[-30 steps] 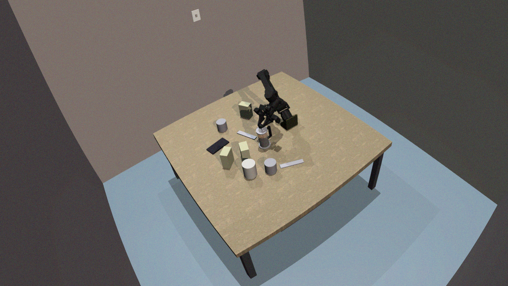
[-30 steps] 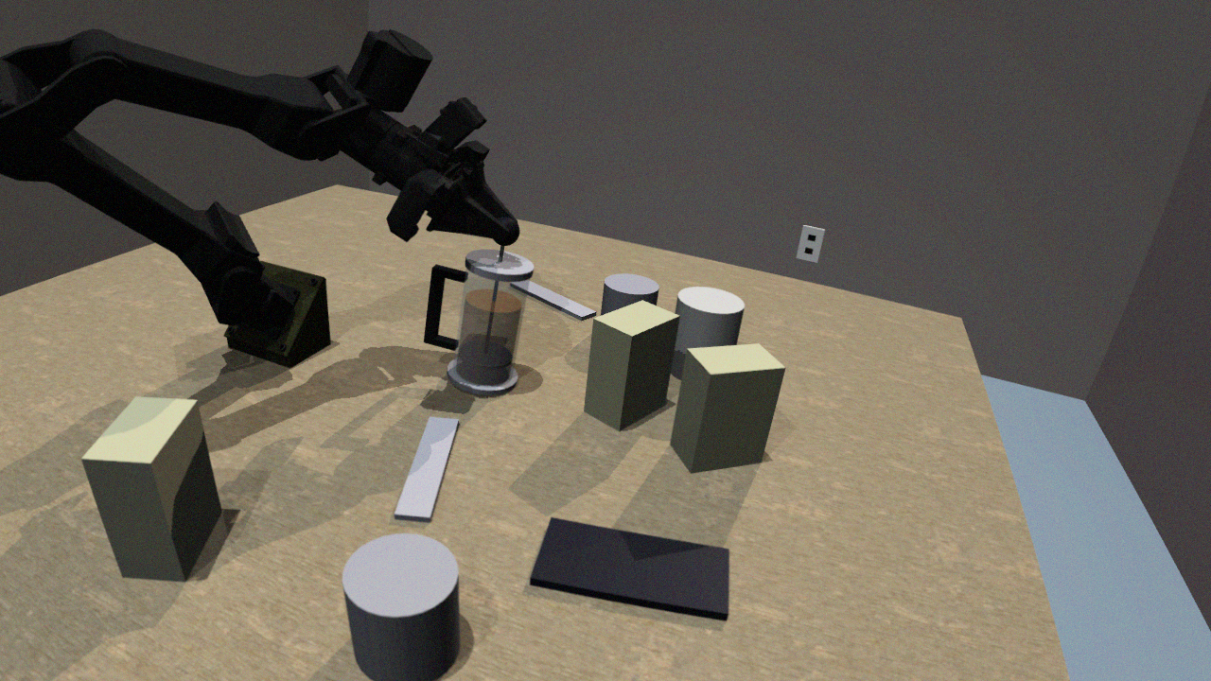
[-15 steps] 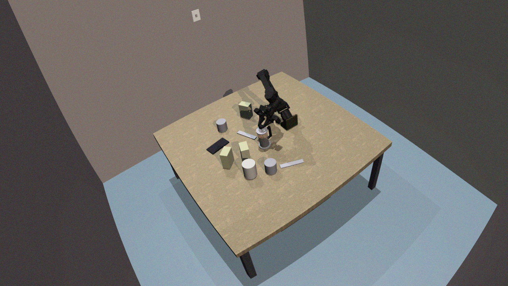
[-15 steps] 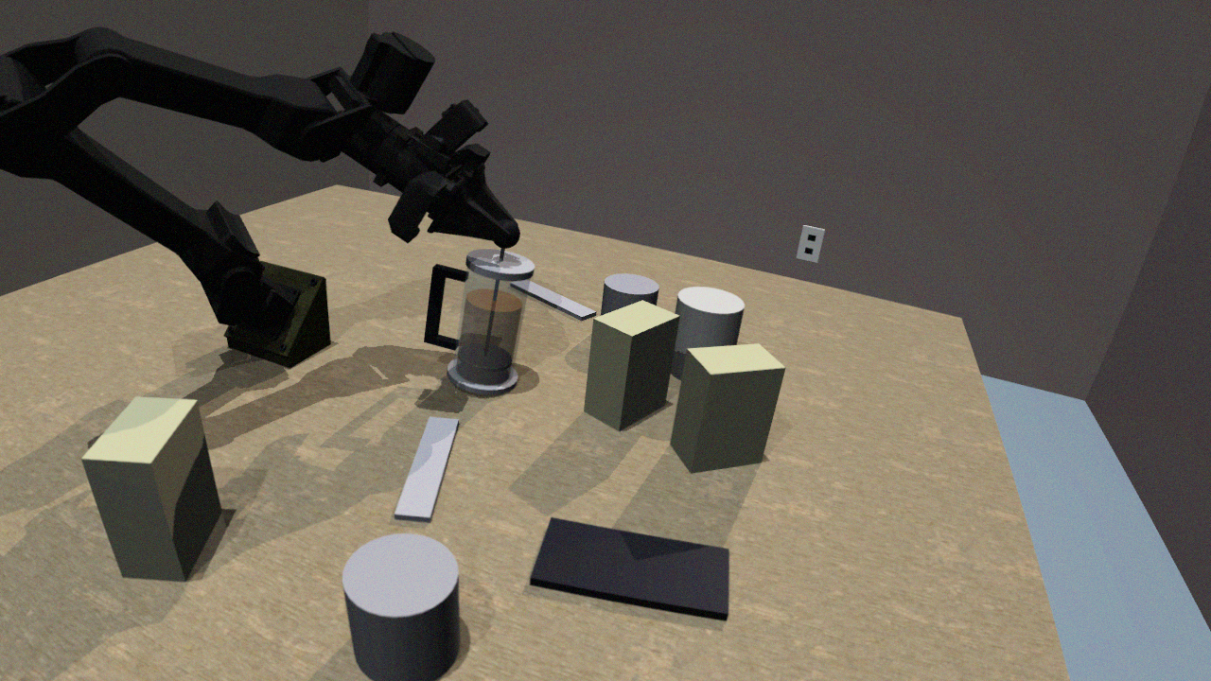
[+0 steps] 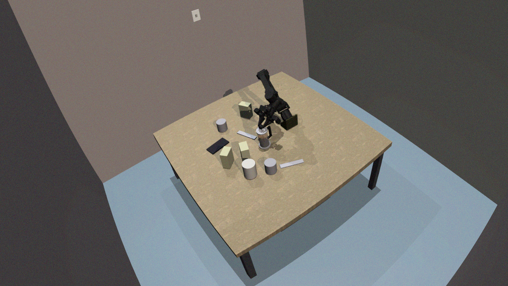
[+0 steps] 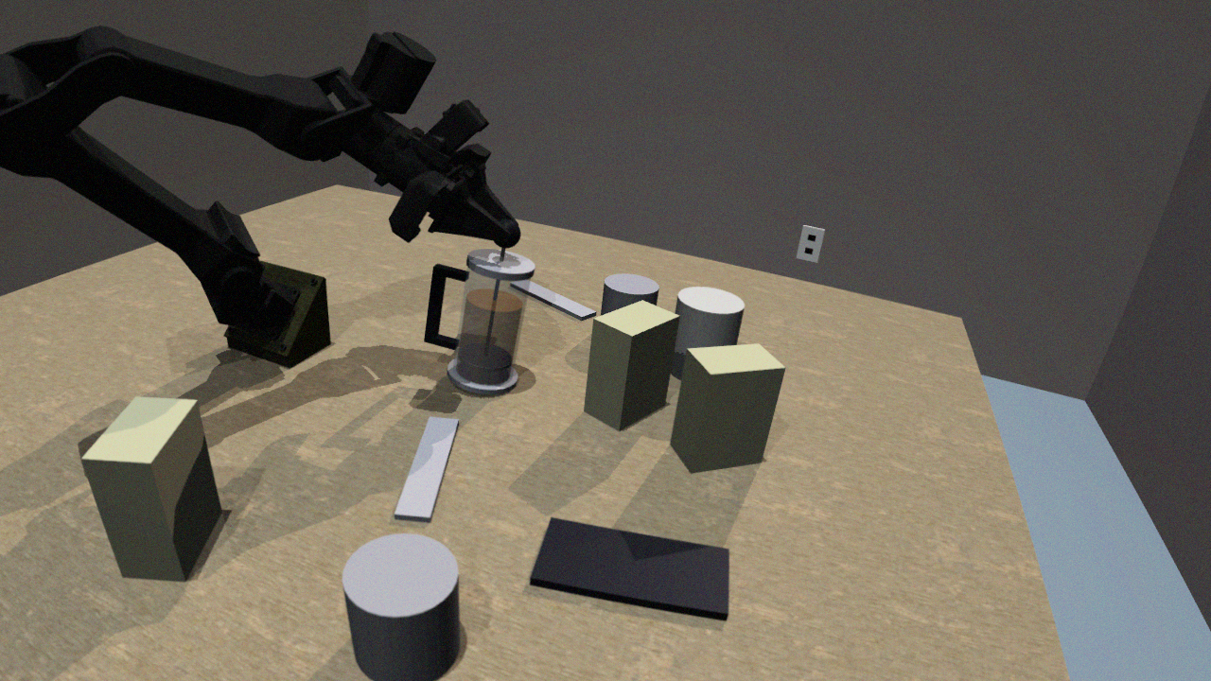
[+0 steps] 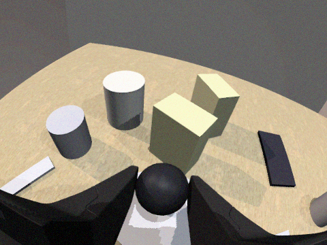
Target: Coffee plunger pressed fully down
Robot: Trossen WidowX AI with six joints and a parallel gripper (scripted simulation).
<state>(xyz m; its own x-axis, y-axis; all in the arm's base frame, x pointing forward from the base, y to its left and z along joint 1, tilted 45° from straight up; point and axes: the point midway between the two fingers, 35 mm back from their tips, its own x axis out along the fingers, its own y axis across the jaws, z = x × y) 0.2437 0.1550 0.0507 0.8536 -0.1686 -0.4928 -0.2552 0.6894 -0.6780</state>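
Right now my gripper tip is 90 mm above the glass coffee press, 30 mm past it and 10 mm to the left of it. Round my gripper tip: black slab (230 mm ahead, 210 mm to the right, 170 mm below).
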